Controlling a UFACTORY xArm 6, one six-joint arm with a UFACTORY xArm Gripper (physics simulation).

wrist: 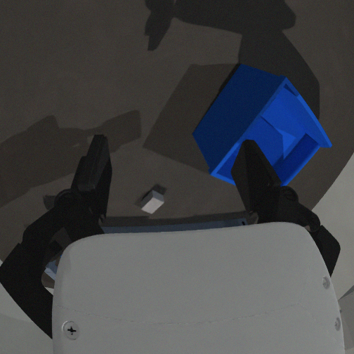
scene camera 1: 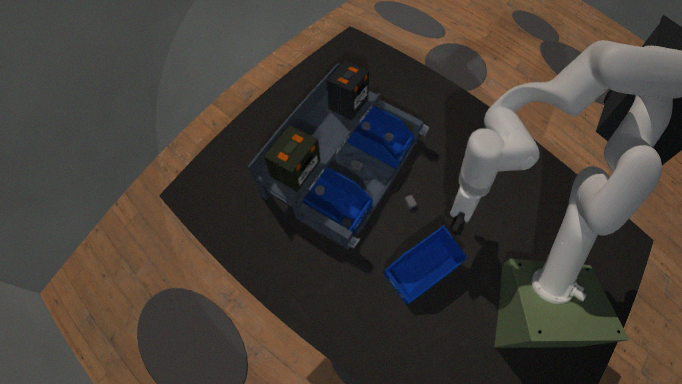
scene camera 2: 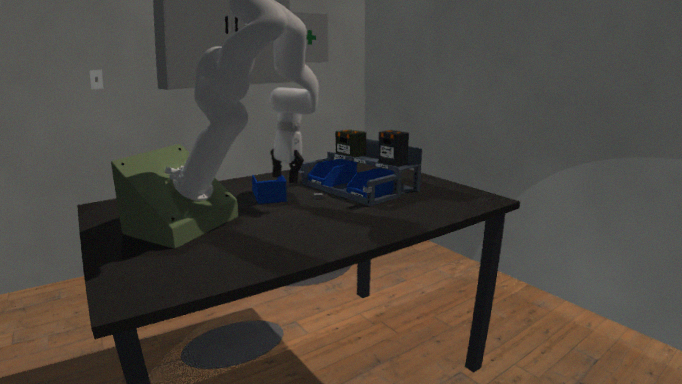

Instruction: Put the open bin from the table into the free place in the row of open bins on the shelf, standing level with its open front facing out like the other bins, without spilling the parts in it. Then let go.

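Frame: origin at the arm's base, x ahead, y left, z up, level; metres.
Seen in the pictures: gripper, fingertip midpoint: (scene camera 1: 462, 216) (scene camera 2: 284, 179); arm's base at its link origin: (scene camera 1: 552, 286) (scene camera 2: 192, 185).
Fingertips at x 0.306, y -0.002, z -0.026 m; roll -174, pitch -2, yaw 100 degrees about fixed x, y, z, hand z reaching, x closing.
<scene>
Offsets run from my fingertips to a thing's top centre. "spot": to the spot under its first point.
The open blue bin @[spot: 0.002 m back, 0.122 m left, 0.089 m down] (scene camera 1: 426, 265) (scene camera 2: 270, 191) (wrist: 235, 117) stands upright on the dark table, apart from the shelf; I cannot make out parts in it. My gripper (scene camera 1: 457, 225) (scene camera 2: 285, 178) (wrist: 176, 153) is open and empty, above the table beside one end of the bin. In the wrist view one finger overlaps the bin's near corner; contact is not clear. The grey shelf (scene camera 1: 325, 227) (scene camera 2: 418, 180) (wrist: 175, 227) bears two blue bins, one @[spot: 0.316 m ahead, 0.089 m right, 0.083 m down] (scene camera 1: 382, 135) (scene camera 2: 372, 184) and another @[spot: 0.285 m ahead, 0.133 m left, 0.083 m down] (scene camera 1: 336, 197) (scene camera 2: 332, 172), with the free place between them.
A small light block @[0.136 m ahead, 0.018 m left, 0.077 m down] (scene camera 1: 410, 202) (scene camera 2: 318, 194) (wrist: 152, 201) lies on the table in front of the shelf. An olive box @[0.378 m ahead, 0.172 m left, 0.107 m up] (scene camera 1: 293, 157) (scene camera 2: 350, 143) and a dark box @[0.412 m ahead, 0.057 m right, 0.132 m up] (scene camera 1: 348, 92) (scene camera 2: 394, 147) stand on the upper shelf level. The green base (scene camera 1: 570, 322) (scene camera 2: 145, 200) carries the arm.
</scene>
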